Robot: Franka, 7 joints.
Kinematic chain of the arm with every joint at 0, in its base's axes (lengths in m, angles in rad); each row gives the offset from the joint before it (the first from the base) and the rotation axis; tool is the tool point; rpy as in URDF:
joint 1: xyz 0 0 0.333 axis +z
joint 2: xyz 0 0 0 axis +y
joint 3: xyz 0 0 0.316 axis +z
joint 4: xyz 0.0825 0 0 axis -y
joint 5: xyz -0.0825 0 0.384 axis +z
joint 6: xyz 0 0 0 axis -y
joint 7: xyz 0.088 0 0 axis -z
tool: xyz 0 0 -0.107 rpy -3.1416 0 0
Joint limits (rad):
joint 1: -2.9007..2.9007
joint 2: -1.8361..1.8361
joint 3: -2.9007..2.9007
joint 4: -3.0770..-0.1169
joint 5: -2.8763..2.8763
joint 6: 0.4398..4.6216
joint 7: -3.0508..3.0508
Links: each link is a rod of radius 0.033 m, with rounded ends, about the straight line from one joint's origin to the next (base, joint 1, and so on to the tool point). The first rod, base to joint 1, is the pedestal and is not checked.
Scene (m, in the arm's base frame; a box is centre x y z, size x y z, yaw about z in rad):
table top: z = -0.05
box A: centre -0.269 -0.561 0.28 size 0.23 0.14 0.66 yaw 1
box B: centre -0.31 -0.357 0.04 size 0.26 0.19 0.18 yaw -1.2
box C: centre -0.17 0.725 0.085 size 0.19 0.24 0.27 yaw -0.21
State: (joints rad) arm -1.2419 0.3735 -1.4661 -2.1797 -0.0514 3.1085 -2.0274
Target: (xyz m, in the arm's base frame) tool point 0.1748 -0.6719 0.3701
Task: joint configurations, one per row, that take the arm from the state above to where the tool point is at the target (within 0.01 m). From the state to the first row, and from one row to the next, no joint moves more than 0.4 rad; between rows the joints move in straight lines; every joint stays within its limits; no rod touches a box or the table.
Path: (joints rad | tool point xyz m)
1: -1.1814 0.0885 -1.2763 -1.9697 0.3335 3.1257 -1.9649 | -0.4738 -0.3792 0.5948
2: -1.1210 -0.1966 -1.0865 -1.7597 0.7185 3.1429 -1.9024 | -0.4323 -0.3730 0.7398
3: -1.0605 -0.4816 -0.8966 -1.5497 1.1034 3.1601 -1.8399 | -0.4067 -0.2863 0.8667
4: -1.0000 -0.7667 -0.7068 -1.3397 1.4884 3.1774 -1.7774 | -0.4093 -0.1364 0.9461
5: -1.0531 -0.4408 -0.6538 -1.3964 1.2519 3.1153 -1.8065 | -0.2805 -0.3124 0.9585
6: -1.1062 -0.1150 -0.6007 -1.4530 1.0154 3.0532 -1.8356 | -0.1690 -0.4951 0.8761
7: -1.1593 0.2108 -0.5476 -1.5097 0.7789 2.9911 -1.8647 | -0.0916 -0.6468 0.7043
8: -1.2124 0.5366 -0.4946 -1.5664 0.5423 2.9290 -1.8938 | -0.0556 -0.7308 0.4670
9: -1.2655 0.8625 -0.4415 -1.6231 0.3058 2.8670 -1.9229 | -0.0573 -0.7212 0.2029
10: -0.9417 0.7541 -0.6489 -1.7312 0.0879 3.0048 -1.9751 | 0.0623 -0.7132 0.2901
11: -0.6178 0.6456 -0.8563 -1.8393 -0.1301 3.1426 -2.0274 | 0.1748 -0.6719 0.3701

